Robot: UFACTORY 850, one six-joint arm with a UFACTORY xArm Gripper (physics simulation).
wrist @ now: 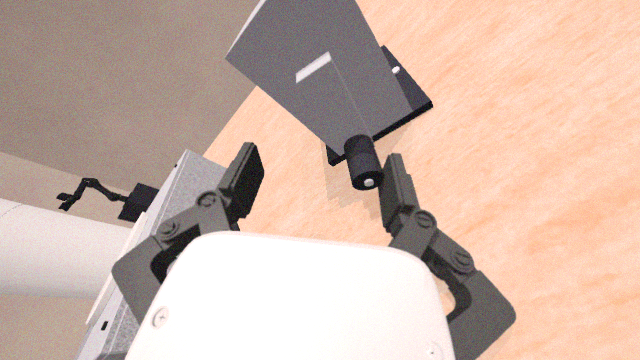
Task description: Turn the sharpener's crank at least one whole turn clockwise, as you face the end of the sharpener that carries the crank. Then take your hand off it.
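The sharpener [295, 35] is a dark grey box on a black base, at the top middle of the wrist view. The end that carries the crank faces me. The crank's light bar end [313, 67] shows on that face, with a thin edge running down toward the handle. The crank's black cylindrical handle [362, 160] has a pale pin at its tip and points toward me at the lower edge of the sharpener. My gripper [320, 162] is open and empty. The handle's tip is close beside the inner side of the right finger; whether they touch I cannot tell.
The sharpener stands on a light wood table top [540, 125], whose edge runs diagonally at the left. A grey speckled box-like body [200, 172] lies behind the left finger. A white cylindrical part [60, 250] and a thin black jointed piece [90, 182] are at the far left.
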